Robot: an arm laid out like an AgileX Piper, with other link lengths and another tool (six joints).
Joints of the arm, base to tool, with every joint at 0 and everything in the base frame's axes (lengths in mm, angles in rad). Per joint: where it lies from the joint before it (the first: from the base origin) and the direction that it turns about. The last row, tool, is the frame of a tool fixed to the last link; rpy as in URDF.
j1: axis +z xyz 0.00 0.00 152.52
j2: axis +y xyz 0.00 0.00 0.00
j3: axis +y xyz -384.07 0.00 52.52
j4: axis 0.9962 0 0.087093 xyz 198.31 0.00 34.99
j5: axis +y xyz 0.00 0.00 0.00
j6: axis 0.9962 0 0.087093 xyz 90.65 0.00 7.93
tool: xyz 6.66 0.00 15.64 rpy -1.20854 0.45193 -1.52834
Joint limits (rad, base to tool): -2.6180..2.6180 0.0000..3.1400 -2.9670..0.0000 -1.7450..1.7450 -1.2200..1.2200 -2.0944..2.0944
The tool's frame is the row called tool.
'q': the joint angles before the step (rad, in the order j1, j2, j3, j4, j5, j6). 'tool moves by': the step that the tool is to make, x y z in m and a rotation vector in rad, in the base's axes. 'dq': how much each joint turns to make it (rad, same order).
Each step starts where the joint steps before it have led.
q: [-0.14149, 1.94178, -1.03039, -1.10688, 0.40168, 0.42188]
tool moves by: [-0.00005, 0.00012, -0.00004, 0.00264, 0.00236, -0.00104]
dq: [0.00001, -0.00001, -0.00122, 0.01159, 0.00093, -0.01008]
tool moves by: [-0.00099, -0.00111, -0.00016, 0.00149, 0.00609, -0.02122]
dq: [-0.00002, 0.00000, -0.00156, 0.01687, 0.01600, -0.00100]
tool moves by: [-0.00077, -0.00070, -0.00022, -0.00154, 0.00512, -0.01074]
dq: [0.00002, -0.00001, -0.00002, 0.00640, 0.01021, -0.00006]
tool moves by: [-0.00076, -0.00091, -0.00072, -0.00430, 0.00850, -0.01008]
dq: [-0.00001, 0.00125, -0.00002, 0.00487, 0.01268, -0.00133]
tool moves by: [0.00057, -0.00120, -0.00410, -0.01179, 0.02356, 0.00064]
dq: [0.00001, 0.01053, -0.00181, 0.00225, 0.01555, -0.01428]
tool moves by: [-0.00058, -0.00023, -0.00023, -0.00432, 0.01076, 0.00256]
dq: [-0.00002, 0.00002, -0.00111, 0.01124, 0.00767, -0.01904]
